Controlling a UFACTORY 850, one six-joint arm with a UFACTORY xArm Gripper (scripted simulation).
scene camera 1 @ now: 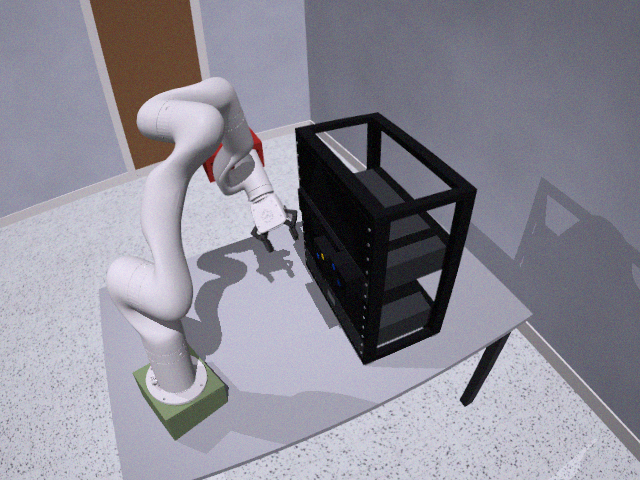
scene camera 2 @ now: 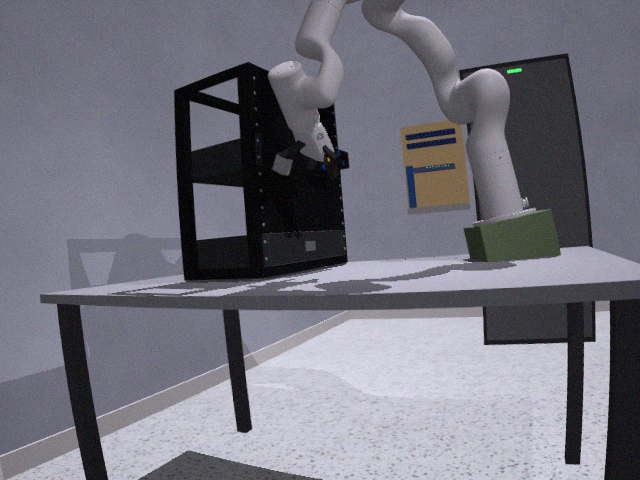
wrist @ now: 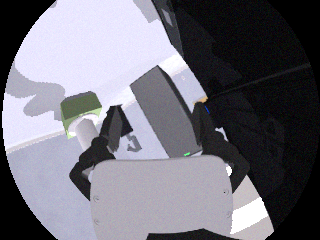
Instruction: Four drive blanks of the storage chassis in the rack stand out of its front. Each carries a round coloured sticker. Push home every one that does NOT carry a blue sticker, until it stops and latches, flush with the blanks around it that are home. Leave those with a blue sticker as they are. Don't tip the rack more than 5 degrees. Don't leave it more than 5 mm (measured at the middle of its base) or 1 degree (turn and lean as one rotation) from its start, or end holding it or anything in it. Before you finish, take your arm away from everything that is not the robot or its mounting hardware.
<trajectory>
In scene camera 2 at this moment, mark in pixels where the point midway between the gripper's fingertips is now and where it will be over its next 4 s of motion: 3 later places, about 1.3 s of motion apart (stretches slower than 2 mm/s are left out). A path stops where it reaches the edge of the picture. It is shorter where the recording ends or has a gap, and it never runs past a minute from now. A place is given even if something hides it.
My gripper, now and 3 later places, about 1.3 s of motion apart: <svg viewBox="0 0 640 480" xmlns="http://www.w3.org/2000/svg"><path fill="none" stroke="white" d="M323 172L327 170L339 166L345 164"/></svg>
</trajectory>
